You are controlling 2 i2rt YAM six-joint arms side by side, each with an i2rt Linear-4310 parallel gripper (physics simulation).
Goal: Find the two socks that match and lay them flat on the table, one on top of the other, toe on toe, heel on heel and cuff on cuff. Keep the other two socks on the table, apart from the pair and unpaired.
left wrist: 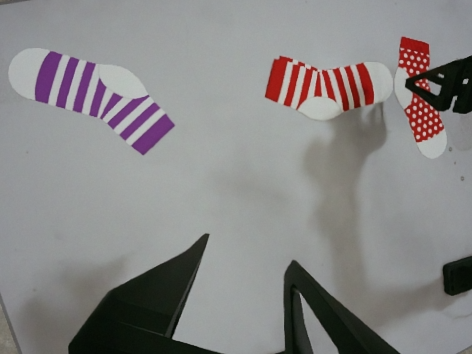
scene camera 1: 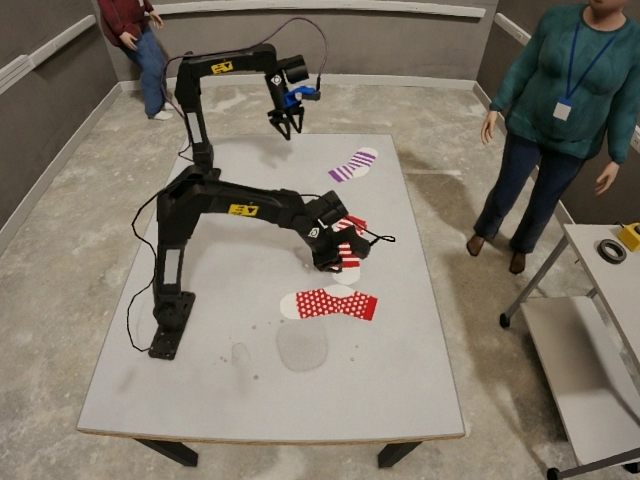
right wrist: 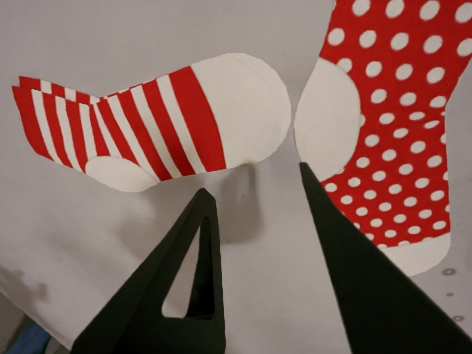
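A red-and-white striped sock (scene camera 1: 346, 275) (left wrist: 346, 86) (right wrist: 150, 131) lies flat on its matching sock (right wrist: 29, 81), toe on toe, heel on heel and cuff on cuff. The lower one peeks out slightly along the cuff and upper edge. A red sock with white dots (scene camera 1: 325, 303) (left wrist: 424, 117) (right wrist: 407, 160) lies apart, its heel close to the pair's toe. A purple striped sock (scene camera 1: 356, 164) (left wrist: 70, 82) lies alone farther back. My left gripper (scene camera 1: 293, 135) (left wrist: 248, 254) is open and empty, high above the table. My right gripper (scene camera 1: 331, 269) (right wrist: 251, 182) is open and empty above the table, beside the pair's toe.
The grey table (scene camera 1: 248, 408) (left wrist: 200, 190) carries both arms at its left side. My right arm (scene camera 1: 253, 204) reaches over the table and partly hides the striped pair in scene camera 1. A person in green (scene camera 1: 568, 77) stands right of the table, near a cart (scene camera 1: 578, 335).
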